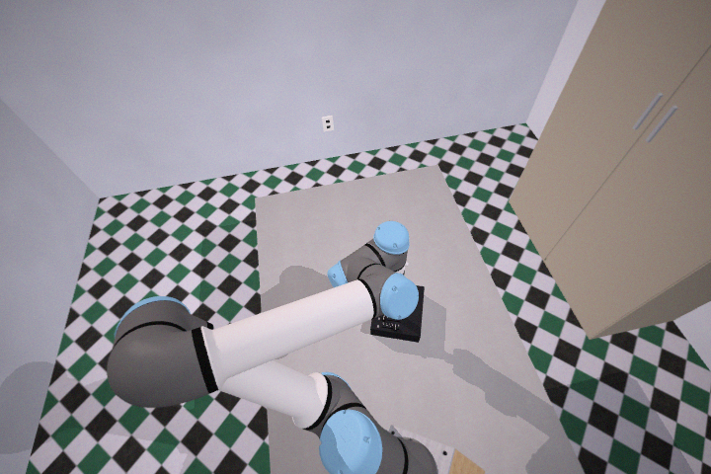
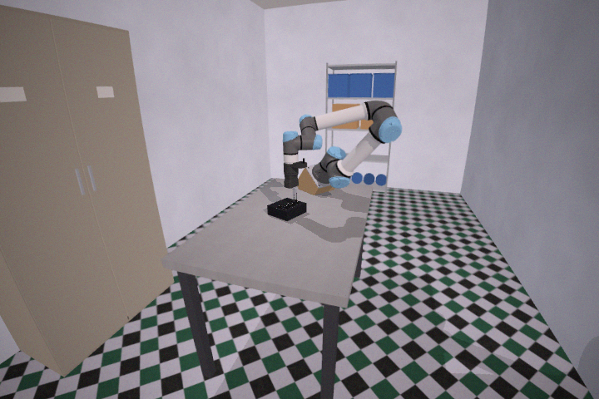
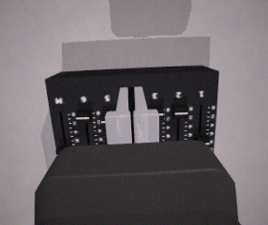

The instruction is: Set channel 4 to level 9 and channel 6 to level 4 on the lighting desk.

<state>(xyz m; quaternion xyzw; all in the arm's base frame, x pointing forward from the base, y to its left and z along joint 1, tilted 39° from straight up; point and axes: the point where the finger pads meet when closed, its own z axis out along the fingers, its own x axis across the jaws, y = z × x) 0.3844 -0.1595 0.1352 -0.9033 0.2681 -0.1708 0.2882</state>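
Right now the channel 3 cap is 10 mm ahead of my hand, 30 mm to the right of it and 50 mm below it. From my hand the other things lie so: channel 6 cap: 50 mm behind, 50 mm below; then channel 2 cap: 30 mm ahead, 40 mm to the right, 50 mm below; then channel 5 cap: 30 mm behind, 10 mm to the right, 50 mm below.
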